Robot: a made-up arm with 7 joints.
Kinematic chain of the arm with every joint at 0, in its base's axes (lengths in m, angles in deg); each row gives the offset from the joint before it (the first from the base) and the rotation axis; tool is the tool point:
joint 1: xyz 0 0.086 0 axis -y
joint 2: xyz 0 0.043 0 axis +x
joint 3: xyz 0 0 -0.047 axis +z
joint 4: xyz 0 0 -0.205 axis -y
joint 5: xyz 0 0 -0.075 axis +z
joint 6: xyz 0 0 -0.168 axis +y
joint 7: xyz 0 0 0 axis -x
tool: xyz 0 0 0
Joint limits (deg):
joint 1: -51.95..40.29
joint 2: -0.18..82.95
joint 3: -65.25..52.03
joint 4: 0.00..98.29
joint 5: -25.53..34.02
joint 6: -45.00..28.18
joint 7: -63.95..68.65
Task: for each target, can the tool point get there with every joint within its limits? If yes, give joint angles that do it. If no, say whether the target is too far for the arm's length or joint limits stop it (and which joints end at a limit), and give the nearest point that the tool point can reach.
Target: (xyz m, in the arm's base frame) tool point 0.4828 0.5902 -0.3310
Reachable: no: too far | nearest point 0.2990 0.4347 -0.2371 | short by 0.258 m
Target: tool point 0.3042 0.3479 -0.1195
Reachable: yes | joints 28.67 22.71 26.64 74.77 -14.24 -34.04 -37.92
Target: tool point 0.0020 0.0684 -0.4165
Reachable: yes | joints -21.12 14.48 -45.70 63.52 -15.75 15.34 5.83
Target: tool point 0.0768 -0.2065 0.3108
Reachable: no: joint limits stop it (at a limit: joint 1, joint 2, joint 4) | nearest point 0.2520 -0.0620 -0.0700 | short by 0.443 m
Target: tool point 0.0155 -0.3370 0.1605
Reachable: no: joint limits stop it (at a limit: joint 1, joint 2, joint 3, joint 4) | nearest point 0.2166 -0.0901 -0.0999 | short by 0.411 m
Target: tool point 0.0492 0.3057 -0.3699
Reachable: yes | joints -24.55 12.69 27.43 66.96 -10.27 0.53 19.99
